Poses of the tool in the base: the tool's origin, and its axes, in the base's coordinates. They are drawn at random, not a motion.
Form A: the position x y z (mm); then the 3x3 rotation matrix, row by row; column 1 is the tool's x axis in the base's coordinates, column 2 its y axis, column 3 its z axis. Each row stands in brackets.
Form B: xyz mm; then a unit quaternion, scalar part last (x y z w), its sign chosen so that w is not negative. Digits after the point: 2 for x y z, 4 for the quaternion.
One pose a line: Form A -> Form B
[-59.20 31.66 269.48], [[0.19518 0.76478 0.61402], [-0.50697 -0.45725 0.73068], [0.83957 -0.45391 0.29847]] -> -59.20 31.66 269.48 -0.5818 -0.1108 -0.6246 0.5090
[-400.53 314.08 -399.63], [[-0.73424 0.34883 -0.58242], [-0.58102 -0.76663 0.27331], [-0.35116 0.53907 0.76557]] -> -400.53 314.08 -399.63 0.2583 -0.2247 -0.9037 0.2572
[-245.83 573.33 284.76], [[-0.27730 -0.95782 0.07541], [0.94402 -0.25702 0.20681], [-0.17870 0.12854 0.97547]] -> -245.83 573.33 284.76 -0.0326 0.1058 0.7921 0.6002
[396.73 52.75 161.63], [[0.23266 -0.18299 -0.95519], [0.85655 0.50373 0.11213], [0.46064 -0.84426 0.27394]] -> 396.73 52.75 161.63 -0.3373 -0.4993 0.3666 0.7089
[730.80 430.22 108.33], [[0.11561 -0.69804 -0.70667], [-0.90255 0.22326 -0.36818], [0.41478 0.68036 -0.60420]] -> 730.80 430.22 108.33 0.6117 -0.6542 -0.1193 0.4286
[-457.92 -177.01 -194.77], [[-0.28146 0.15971 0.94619], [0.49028 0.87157 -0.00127], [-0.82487 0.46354 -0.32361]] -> -457.92 -177.01 -194.77 0.2065 0.7869 0.1469 0.5627
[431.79 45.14 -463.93], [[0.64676 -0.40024 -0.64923], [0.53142 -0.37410 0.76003], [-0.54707 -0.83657 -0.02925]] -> 431.79 45.14 -463.93 -0.7159 -0.0458 0.4178 0.5575
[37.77 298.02 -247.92], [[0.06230 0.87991 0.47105], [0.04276 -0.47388 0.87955], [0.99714 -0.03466 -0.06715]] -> 37.77 298.02 -247.92 -0.6331 -0.3643 -0.5797 0.3610
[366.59 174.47 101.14], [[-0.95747 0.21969 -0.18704], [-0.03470 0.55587 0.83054], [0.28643 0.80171 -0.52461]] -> 366.59 174.47 101.14 -0.0531 -0.8715 -0.4682 0.1358
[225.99 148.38 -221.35], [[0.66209 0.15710 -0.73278], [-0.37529 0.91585 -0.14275], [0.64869 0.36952 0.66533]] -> 225.99 148.38 -221.35 0.1422 -0.3835 -0.1478 0.9005
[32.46 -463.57 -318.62], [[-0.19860 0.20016 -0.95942], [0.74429 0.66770 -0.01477], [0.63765 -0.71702 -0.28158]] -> 32.46 -463.57 -318.62 -0.3222 -0.7328 0.2497 0.5449
